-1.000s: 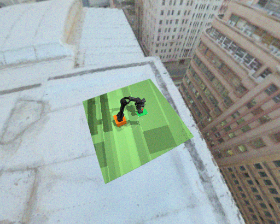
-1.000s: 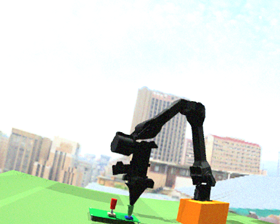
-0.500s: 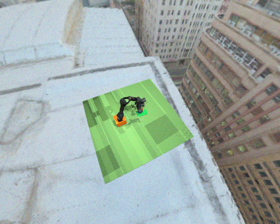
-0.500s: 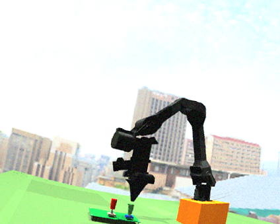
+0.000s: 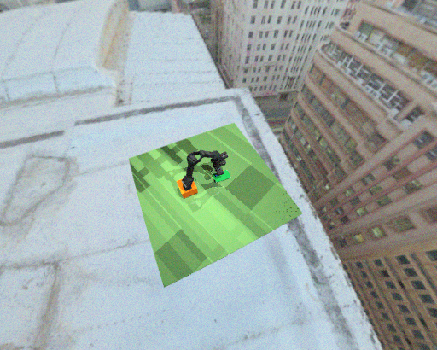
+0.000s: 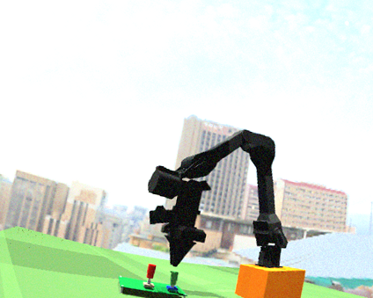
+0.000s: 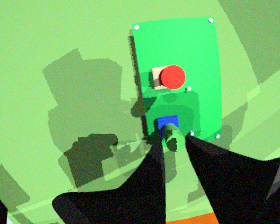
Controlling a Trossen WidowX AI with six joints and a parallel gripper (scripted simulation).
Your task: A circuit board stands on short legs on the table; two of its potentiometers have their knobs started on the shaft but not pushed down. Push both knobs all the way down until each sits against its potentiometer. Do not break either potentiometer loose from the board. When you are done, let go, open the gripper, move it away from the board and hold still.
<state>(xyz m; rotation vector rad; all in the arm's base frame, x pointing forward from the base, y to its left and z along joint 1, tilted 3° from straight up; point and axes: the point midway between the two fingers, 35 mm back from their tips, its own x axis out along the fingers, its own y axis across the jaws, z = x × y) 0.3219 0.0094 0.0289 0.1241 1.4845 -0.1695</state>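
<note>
Now: gripper tip 50 mm short of the red knob, 30 mm above it and 20 mm to the left of it. Also, from my gripper tip: green knob 30 mm below, 10 mm behind.
</note>
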